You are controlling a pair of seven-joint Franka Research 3 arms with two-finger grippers.
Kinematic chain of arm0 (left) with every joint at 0, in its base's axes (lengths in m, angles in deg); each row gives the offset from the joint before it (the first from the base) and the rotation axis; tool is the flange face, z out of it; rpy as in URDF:
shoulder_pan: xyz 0 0 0.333 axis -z
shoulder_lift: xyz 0 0 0 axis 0.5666 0.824 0
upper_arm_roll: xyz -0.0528 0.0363 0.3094 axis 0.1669 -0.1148 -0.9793
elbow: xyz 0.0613 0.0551 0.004 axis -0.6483 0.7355 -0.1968
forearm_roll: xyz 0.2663 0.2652 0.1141 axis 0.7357 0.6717 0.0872
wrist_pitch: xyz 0 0 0 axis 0.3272 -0.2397 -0.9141
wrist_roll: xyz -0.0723 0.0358 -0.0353 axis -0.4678 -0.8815 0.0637
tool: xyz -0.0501 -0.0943 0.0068 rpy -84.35 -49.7 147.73
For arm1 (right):
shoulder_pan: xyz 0 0 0.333 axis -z
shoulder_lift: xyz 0 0 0 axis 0.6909 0.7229 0
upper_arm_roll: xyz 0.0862 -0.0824 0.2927 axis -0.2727 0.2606 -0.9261
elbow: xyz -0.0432 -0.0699 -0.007 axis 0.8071 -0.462 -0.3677
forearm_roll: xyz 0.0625 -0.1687 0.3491 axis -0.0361 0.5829 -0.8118
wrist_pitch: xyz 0 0 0 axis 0.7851 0.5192 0.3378
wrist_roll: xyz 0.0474 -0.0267 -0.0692 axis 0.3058 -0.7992 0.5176
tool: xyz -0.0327 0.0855 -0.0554 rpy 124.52 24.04 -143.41
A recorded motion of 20 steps. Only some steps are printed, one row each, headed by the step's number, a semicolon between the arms.
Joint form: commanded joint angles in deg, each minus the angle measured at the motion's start. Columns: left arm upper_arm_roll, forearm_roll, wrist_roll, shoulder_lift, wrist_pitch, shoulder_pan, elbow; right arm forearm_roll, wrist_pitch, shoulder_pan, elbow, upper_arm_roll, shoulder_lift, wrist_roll.
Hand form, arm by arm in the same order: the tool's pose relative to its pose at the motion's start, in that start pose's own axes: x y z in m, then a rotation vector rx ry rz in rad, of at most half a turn. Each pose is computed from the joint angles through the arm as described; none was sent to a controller.
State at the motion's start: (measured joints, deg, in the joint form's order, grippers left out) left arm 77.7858 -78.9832 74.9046 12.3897 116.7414 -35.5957 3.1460; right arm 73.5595 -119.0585 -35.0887 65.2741 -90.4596 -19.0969 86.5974
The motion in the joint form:
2: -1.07 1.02 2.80 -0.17 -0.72 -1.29 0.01; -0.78 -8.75 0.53 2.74 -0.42 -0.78 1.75
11: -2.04 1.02 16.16 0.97 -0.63 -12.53 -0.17; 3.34 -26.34 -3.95 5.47 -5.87 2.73 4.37
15: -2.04 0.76 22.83 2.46 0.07 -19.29 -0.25; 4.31 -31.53 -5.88 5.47 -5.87 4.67 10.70
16: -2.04 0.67 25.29 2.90 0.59 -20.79 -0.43; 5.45 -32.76 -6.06 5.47 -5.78 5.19 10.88
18: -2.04 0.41 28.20 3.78 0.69 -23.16 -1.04; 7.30 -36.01 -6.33 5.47 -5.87 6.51 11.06
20: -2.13 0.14 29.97 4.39 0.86 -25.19 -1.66; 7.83 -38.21 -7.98 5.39 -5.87 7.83 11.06
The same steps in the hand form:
2: -0.0031 -0.0249 -0.0010 0.0200 -0.0104 0.0093; 0.0098 -0.0004 0.0009 0.0050 0.1186 -0.0265
11: -0.0185 -0.1450 0.0057 0.0273 -0.0273 0.0295; 0.0434 -0.0951 0.0284 -0.0278 0.3178 -0.2585
15: -0.0336 -0.2115 0.0167 0.0229 -0.0386 0.0274; 0.0547 -0.1148 0.0385 -0.0450 0.3760 -0.4057
16: -0.0368 -0.2266 0.0184 0.0238 -0.0342 0.0440; 0.0581 -0.1150 0.0414 -0.0610 0.3886 -0.4181
18: -0.0429 -0.2501 0.0213 0.0197 -0.0353 0.0529; 0.0663 -0.1180 0.0486 -0.0817 0.4238 -0.4406
20: -0.0496 -0.2706 0.0214 0.0186 -0.0305 0.0464; 0.0704 -0.1360 0.0579 -0.0751 0.4431 -0.4725

